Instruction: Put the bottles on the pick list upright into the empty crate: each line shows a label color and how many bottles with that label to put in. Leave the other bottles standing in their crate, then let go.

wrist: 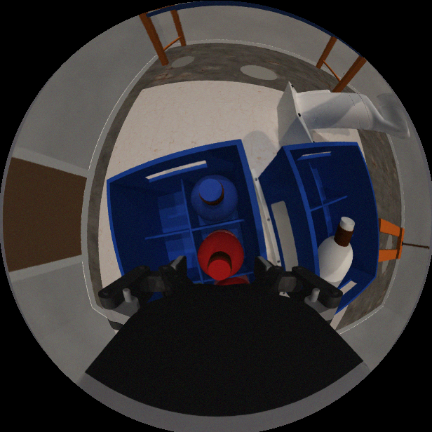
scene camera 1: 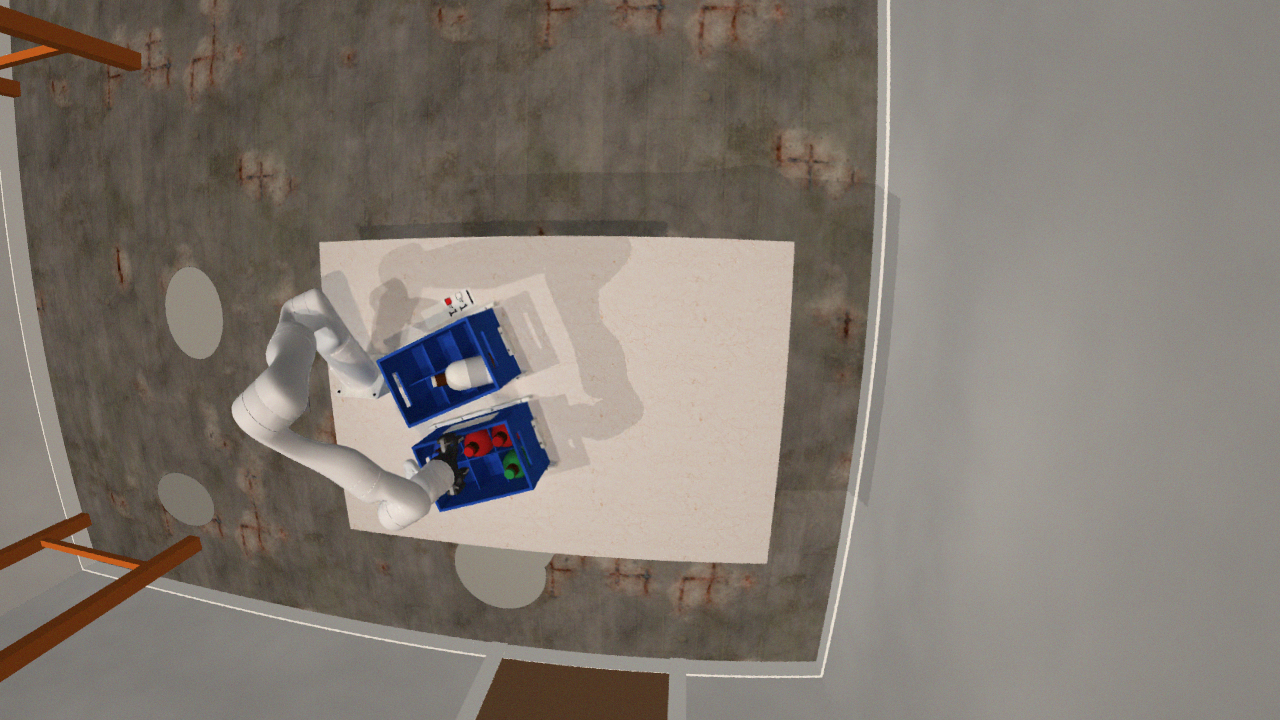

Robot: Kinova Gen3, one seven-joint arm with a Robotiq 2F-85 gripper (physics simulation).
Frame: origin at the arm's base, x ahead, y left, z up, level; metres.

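Where they show: gripper, between the fingertips: (scene camera 1: 462, 453); arm's base, origin of its link: (scene camera 1: 362, 376).
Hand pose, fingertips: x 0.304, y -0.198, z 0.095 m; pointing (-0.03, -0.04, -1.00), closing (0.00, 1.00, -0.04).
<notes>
Things, the pixels of their centre, and the offset from my fingertips. Level surfaces: height alone.
- pick list, middle of its body: (scene camera 1: 448, 308) dx -0.051, dy +0.345, dz -0.174 m
- white-label bottle, middle of its body: (scene camera 1: 462, 374) dx +0.021, dy +0.188, dz -0.040 m
- far blue crate, middle of its body: (scene camera 1: 450, 366) dx -0.032, dy +0.202, dz -0.087 m
- green bottle, middle of its body: (scene camera 1: 518, 462) dx +0.105, dy -0.066, dz -0.089 m
- pale table, height of its surface: dz -0.175 m
The pick list (scene camera 1: 458, 302) stands by the far crate and shows a red and a white mark; its counts are too small to read surely. A white-label bottle (scene camera 1: 467, 374) (wrist: 336, 257) lies tipped in the far blue crate (scene camera 1: 436, 335) (wrist: 367, 172), its neck pointing toward the robot base. In the near blue crate (scene camera 1: 487, 503) (wrist: 175, 156) stand two red bottles (scene camera 1: 477, 443) (wrist: 220, 247), a green bottle (scene camera 1: 512, 465) and a blue bottle (wrist: 214, 197). My gripper (scene camera 1: 454, 463) (wrist: 220, 265) is open and empty over the near crate; a red bottle shows between its fingertips in the wrist view.
The two crates stand side by side on the pale table (scene camera 1: 698, 402) (wrist: 200, 107), a narrow gap between them. Dividers split each crate into compartments. The robot base (scene camera 1: 359, 386) stands at the far crate's left end in the scene view.
</notes>
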